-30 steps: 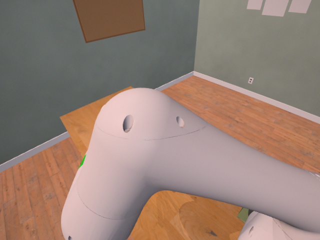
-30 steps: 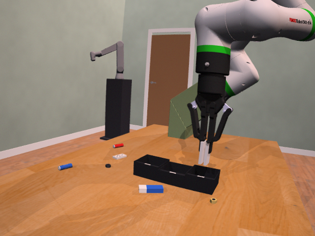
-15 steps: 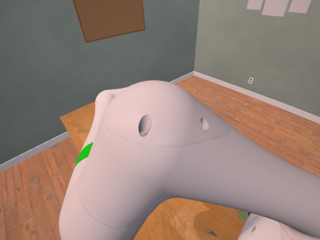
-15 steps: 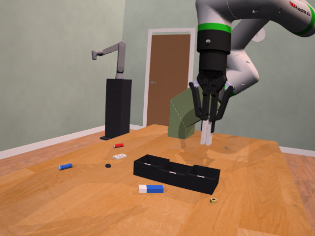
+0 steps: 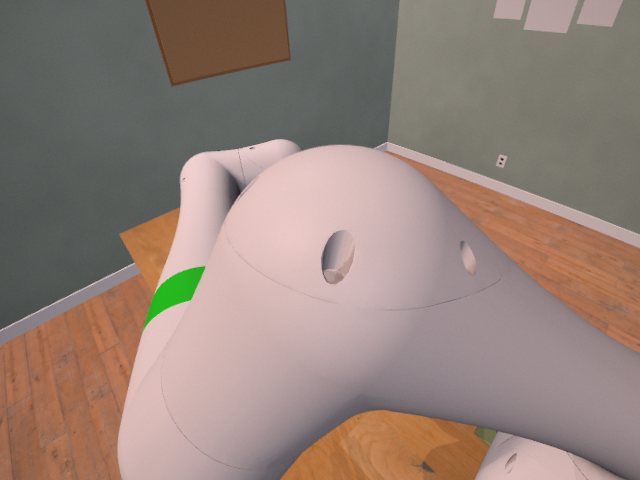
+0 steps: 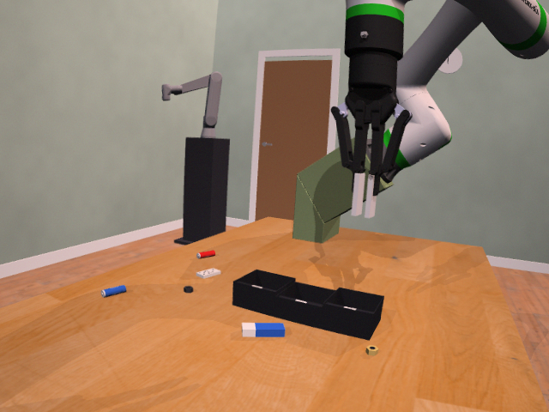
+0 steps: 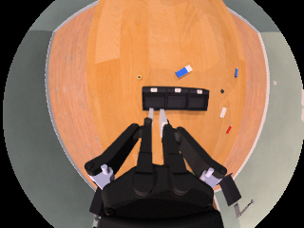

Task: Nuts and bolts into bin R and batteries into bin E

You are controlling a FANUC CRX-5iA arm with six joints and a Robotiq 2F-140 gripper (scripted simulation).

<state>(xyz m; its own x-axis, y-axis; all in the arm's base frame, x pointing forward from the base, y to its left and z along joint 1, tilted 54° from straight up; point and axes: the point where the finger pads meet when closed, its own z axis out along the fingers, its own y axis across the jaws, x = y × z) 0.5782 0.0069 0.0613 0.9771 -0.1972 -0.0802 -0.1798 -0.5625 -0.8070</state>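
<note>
Now: the red battery 400 mm to the right of my hand, 210 mm below it and 190 mm behind it. From my hand the other things lie so: blue-and-white eraser 210 mm below, 120 mm to the right, 100 mm ahead; then black three-compartment bin 200 mm below, 80 mm to the right; then brass nut 220 mm below, 90 mm ahead, 50 mm to the left.
</note>
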